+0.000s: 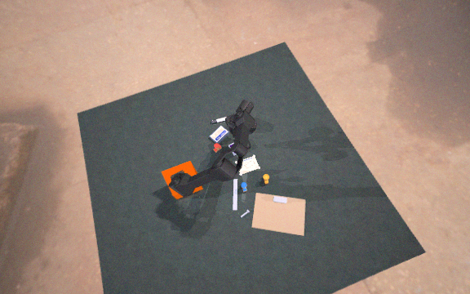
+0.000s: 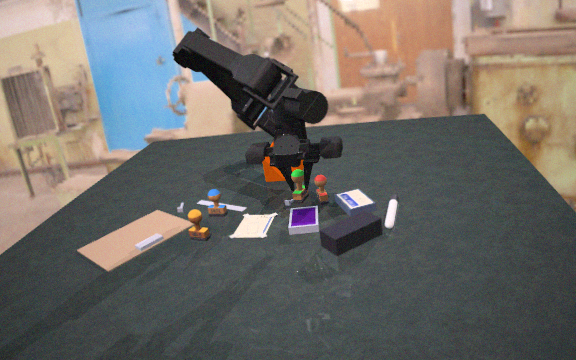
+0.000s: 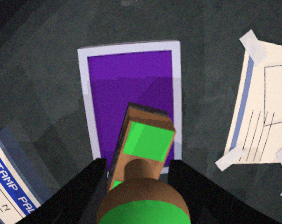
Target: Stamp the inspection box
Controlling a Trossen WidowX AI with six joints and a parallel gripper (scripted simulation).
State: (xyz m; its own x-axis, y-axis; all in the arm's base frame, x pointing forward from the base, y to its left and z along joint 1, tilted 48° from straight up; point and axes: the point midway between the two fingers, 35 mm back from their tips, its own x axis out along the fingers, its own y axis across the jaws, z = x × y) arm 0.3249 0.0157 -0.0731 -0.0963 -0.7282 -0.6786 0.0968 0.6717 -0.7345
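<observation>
Now: the purple ink pad 7 cm below my gripper tip. From my gripper tip the other things lie so: red stamp: 10 cm behind, 4 cm to the left, 6 cm below; then card: 1 cm behind, 11 cm to the right, 8 cm below; then green-knobbed stamp: right at my gripper tip.
</observation>
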